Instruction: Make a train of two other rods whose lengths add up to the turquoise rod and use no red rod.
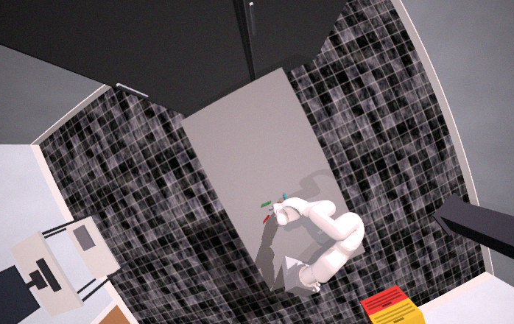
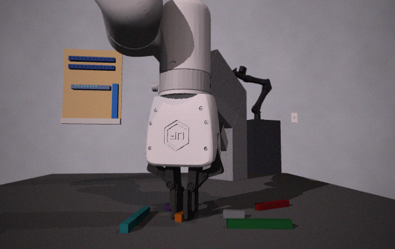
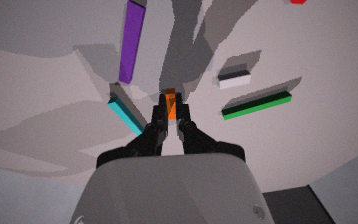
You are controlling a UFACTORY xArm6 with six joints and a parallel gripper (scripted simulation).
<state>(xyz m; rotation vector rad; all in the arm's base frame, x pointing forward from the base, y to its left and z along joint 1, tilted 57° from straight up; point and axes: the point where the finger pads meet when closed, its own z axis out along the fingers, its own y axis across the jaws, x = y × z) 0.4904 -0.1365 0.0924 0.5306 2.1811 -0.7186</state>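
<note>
Now: hand 60 mm to the left of the turquoise rod, 20 mm above it and 10 mm past it. From my hand the other things lie so: grey rod 70 mm to the left, 20 mm below, 20 mm ahead; then orange rod 20 mm below; then purple rod 70 mm behind, 20 mm to the left, 20 mm below.
</note>
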